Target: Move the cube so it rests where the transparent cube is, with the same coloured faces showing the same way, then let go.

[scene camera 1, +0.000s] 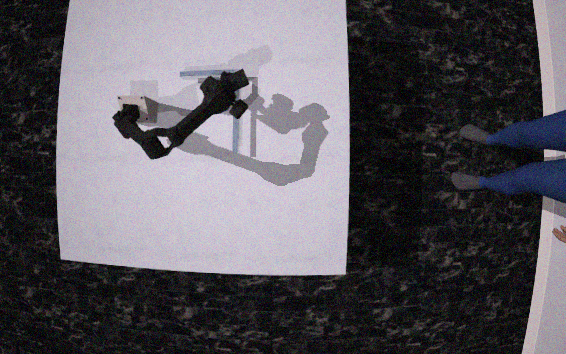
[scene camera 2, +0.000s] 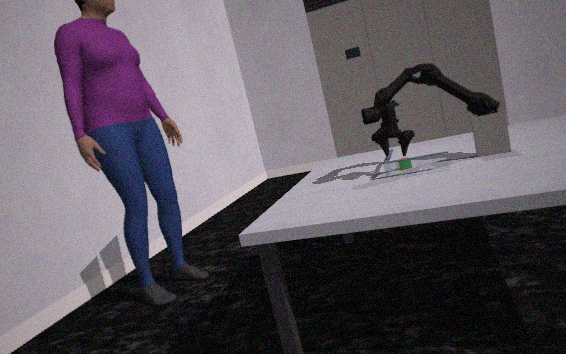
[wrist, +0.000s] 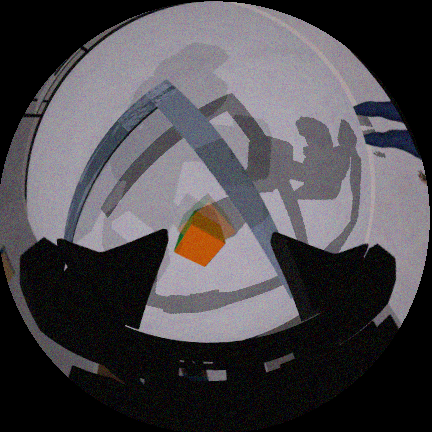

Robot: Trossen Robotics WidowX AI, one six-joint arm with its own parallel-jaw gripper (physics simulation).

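Where they show: gripper, fingertip midpoint: (scene camera 2: 395, 156) (wrist: 221, 236); arm's base, link origin: (scene camera 1: 131, 111) (scene camera 2: 492, 125).
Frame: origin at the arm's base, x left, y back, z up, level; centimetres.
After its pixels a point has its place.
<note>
The cube (scene camera 2: 405, 164) (wrist: 200, 246) sits on the table; it shows an orange top and a green side. The transparent cube (wrist: 226, 224) {z -6.5, x 6.6, y -38.0 cm}, with faint orange and green faces, overlaps the cube's far side in the wrist view. My gripper (scene camera 2: 395, 154) {z -4.7, x 6.8, y -37.3 cm} (wrist: 221, 236) {z -4.7, x 6.8, y -37.3 cm} is open and empty, pointing down. Its fingertips are a little above the cube. In the wrist view, the cube appears between the fingers, nearer the left fingertip. In scene camera 1, the arm hides both cubes.
Blue-grey bars (scene camera 1: 235, 136) {z -4.5, x -5.9, y -41.9 cm} (wrist: 220, 156) {z -4.5, x 12.1, y -40.1 cm} form a corner around the cube's area, and one passes close to the right finger in the wrist view. Their shadows and the arm's shadow (scene camera 1: 280, 172) {z -10.5, x -17.4, y -60.1 cm} lie on the white table (scene camera 1: 200, 225) {z -10.5, x -42.1, y -30.6 cm} (scene camera 2: 350, 200) {z -10.5, x 47.6, y -47.3 cm}. A person (scene camera 2: 110, 85) stands beyond the table.
</note>
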